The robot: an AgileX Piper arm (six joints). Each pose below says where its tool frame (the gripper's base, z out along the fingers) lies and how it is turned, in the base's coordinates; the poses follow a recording.
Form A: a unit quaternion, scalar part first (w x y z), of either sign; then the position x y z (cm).
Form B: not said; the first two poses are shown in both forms.
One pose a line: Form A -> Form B
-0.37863 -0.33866 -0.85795 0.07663 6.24 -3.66 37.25 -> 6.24 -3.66 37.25 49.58 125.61 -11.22
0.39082 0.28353 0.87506 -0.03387 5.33 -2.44 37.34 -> 5.33 -2.44 37.34 41.27 127.38 -4.93
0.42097 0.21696 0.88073 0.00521 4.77 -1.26 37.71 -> 4.77 -1.26 37.71 31.14 126.43 0.75
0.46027 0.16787 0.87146 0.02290 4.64 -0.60 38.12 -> 4.64 -0.60 38.12 23.67 122.89 3.23
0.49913 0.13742 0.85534 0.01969 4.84 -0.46 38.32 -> 4.84 -0.46 38.32 19.05 118.56 2.73
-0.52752 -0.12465 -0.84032 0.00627 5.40 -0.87 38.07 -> 5.40 -0.87 38.07 17.07 115.06 -0.86
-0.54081 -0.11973 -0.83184 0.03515 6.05 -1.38 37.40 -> 6.05 -1.38 37.40 16.30 113.26 -4.79
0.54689 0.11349 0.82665 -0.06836 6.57 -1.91 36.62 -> 6.57 -1.91 36.62 15.41 112.26 -9.28
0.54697 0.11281 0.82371 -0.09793 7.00 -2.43 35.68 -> 7.00 -2.43 35.68 15.32 111.86 -13.30
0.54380 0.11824 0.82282 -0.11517 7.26 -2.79 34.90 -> 7.26 -2.79 34.90 16.08 111.89 -15.66
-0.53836 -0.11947 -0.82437 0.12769 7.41 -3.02 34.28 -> 7.41 -3.02 34.28 16.28 112.36 -17.40
